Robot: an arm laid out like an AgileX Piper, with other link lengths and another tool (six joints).
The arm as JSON. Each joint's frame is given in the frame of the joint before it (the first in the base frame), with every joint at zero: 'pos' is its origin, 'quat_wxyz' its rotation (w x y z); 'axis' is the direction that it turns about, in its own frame. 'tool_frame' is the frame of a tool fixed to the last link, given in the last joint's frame.
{
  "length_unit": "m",
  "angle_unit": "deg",
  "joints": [
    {
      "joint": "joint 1",
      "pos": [
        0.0,
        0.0,
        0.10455
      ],
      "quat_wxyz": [
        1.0,
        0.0,
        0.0,
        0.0
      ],
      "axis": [
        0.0,
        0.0,
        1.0
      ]
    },
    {
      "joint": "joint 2",
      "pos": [
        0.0,
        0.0,
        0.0
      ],
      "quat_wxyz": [
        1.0,
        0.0,
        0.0,
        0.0
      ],
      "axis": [
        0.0,
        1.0,
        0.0
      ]
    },
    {
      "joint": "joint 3",
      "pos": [
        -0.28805,
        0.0,
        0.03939
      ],
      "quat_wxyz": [
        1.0,
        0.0,
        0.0,
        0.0
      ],
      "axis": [
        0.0,
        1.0,
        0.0
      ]
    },
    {
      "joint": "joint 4",
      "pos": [
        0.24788,
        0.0,
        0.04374
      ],
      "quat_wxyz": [
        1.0,
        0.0,
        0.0,
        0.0
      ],
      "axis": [
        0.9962,
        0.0,
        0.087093
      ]
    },
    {
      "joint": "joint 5",
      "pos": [
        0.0,
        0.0,
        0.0
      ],
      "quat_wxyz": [
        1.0,
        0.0,
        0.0,
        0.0
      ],
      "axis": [
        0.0,
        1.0,
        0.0
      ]
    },
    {
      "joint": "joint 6",
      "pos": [
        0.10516,
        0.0,
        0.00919
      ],
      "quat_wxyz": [
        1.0,
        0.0,
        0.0,
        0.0
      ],
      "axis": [
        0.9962,
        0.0,
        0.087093
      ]
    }
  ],
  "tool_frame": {
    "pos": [
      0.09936,
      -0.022,
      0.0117
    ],
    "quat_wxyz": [
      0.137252,
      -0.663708,
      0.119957,
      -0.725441
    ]
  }
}
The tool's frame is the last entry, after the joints.
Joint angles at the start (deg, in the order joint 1, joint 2, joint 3, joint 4, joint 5, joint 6): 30.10 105.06 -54.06 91.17 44.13 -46.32
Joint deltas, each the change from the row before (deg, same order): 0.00 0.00 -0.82 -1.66 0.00 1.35; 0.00 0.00 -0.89 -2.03 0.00 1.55; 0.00 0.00 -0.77 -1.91 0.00 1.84; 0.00 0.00 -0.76 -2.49 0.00 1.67; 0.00 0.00 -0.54 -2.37 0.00 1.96; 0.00 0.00 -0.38 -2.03 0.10 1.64; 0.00 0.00 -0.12 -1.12 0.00 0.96; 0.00 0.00 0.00 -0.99 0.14 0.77; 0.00 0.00 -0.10 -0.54 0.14 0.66
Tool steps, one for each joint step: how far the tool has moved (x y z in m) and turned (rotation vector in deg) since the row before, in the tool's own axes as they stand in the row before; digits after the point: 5 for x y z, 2 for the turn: 0.00055 -0.00160 -0.00032 -0.51 -0.24 -0.41; 0.00054 -0.00116 -0.00049 -0.72 -0.29 -0.52; 0.00033 -0.00051 -0.00055 -0.74 -0.24 -0.06; 0.00019 0.00087 -0.00078 -1.15 -0.34 -0.64; -0.00029 0.00217 -0.00078 -1.23 -0.32 -0.11; -0.00066 0.00235 -0.00066 -1.09 -0.35 -0.07; -0.00041 0.00196 -0.00034 -0.68 -0.15 0.08; -0.00111 0.00229 -0.00020 -0.64 -0.30 0.06; -0.00059 0.00062 -0.00017 -0.27 -0.18 0.21
